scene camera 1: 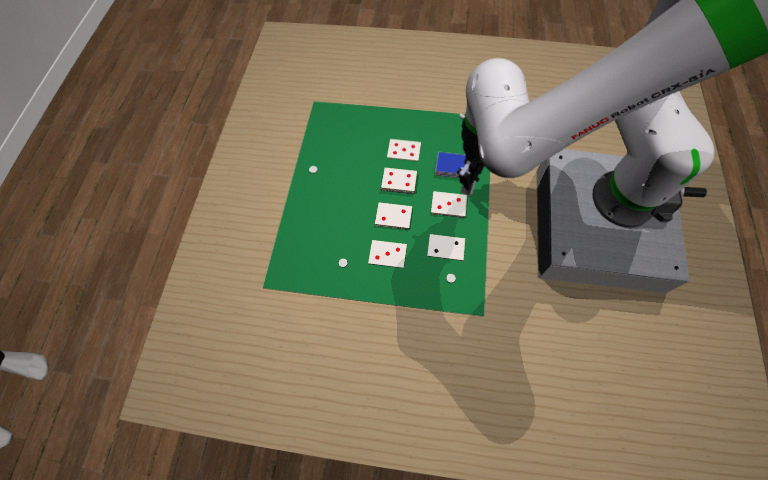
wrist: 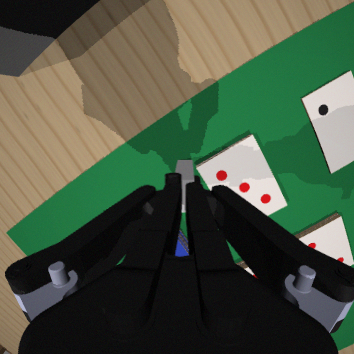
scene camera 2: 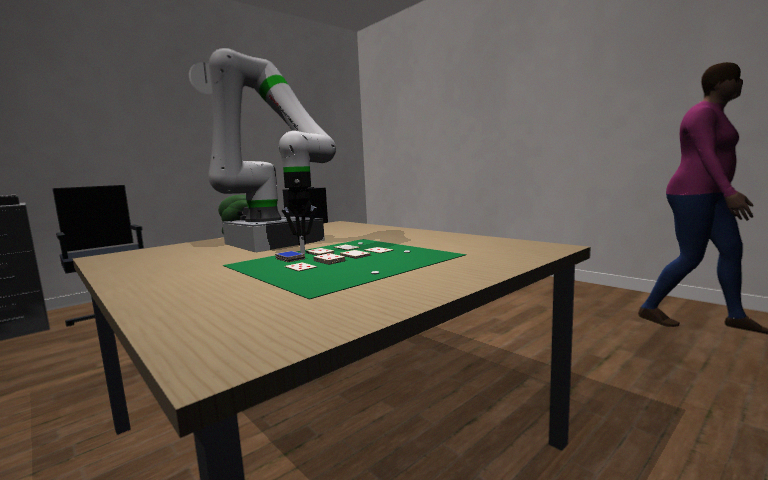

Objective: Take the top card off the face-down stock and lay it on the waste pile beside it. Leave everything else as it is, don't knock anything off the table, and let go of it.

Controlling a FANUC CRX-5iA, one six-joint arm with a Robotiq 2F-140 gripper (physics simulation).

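The face-down stock is a blue-topped pile on the green mat; a bit of its blue top also shows between the finger links in the wrist view. The face-up pile with three red dots lies beside it. My gripper is shut and empty, pointing down. Its fingertips are low by the mat, near the robot-side ends of these two piles. Whether they touch the mat is hard to tell. The gripper hides part of the stock.
A card with two black dots lies past the three-dot pile. A column of red-dotted piles and cards, including a four-dot pile, lies farther from the robot base. Several small white discs, one at the front right, lie on the mat.
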